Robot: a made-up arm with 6 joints.
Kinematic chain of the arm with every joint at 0, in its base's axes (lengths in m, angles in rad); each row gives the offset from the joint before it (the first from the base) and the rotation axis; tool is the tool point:
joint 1: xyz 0 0 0.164 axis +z
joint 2: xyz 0 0.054 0 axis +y
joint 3: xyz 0 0 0.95 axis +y
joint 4: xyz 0 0 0.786 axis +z
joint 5: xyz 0 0 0 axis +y
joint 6: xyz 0 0 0.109 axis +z
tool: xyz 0 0 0
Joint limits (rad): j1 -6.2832..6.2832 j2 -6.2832..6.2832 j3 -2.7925..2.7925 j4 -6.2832..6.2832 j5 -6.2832..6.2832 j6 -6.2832..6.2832
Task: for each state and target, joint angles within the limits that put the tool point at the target. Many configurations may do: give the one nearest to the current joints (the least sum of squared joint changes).
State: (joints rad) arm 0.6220 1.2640 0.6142 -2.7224 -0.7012 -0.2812
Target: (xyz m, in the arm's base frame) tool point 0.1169 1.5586 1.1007
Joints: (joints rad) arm 1.4456 0.9262 0.1598 -2.6813 -0.5353 -0.2812
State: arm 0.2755 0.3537 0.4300 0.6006 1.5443 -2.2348
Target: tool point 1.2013 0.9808 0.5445
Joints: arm 0.6103 0.9478 0.7299 0.5966 1.5419 -2.2348
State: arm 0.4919 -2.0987 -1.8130 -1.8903 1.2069 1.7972
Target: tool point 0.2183 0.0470 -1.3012
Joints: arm 0.3849 -2.7358 -1.1666 -1.8098 1.0602 1.7972
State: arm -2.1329 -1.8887 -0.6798 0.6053 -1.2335 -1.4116
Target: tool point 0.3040 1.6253 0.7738
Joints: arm -1.7598 -1.0740 -0.2119 0.6541 -1.1607 -1.4116
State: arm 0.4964 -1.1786 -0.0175 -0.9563 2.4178 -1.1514
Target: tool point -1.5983 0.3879 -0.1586
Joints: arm -0.2494 -1.7294 -0.1554 -0.9309 2.1617 -1.1514
